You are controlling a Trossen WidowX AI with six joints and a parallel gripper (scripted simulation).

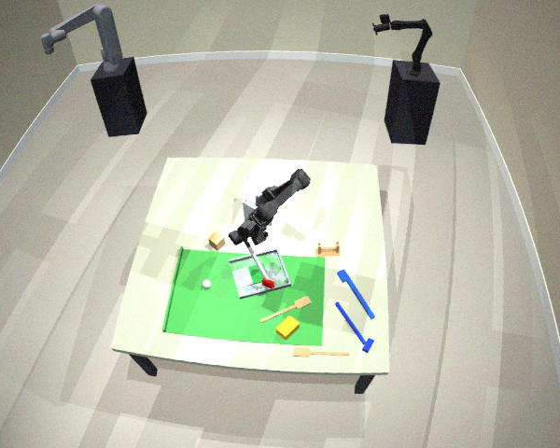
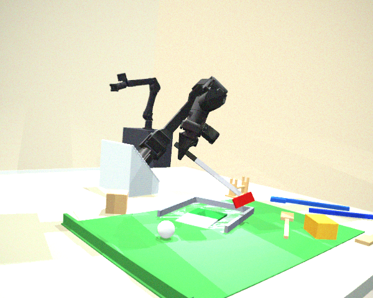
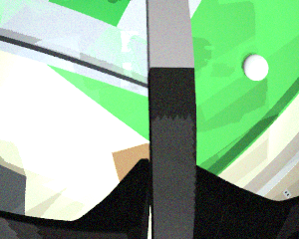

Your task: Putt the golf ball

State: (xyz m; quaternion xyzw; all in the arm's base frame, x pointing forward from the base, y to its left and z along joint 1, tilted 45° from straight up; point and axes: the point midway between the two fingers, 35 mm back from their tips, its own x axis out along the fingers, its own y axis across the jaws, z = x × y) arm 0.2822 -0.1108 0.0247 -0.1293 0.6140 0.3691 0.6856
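The red putter lies 8 cm ahead of my gripper tip, 7 cm to the left of it and 4 cm below it. From my gripper tip the other things lie so: tan cube: 14 cm to the right, 14 cm below, 11 cm behind; white golf ball: 18 cm to the right, 15 cm below, 14 cm ahead; green mat: 19 cm ahead, 17 cm below, 1 cm to the left.
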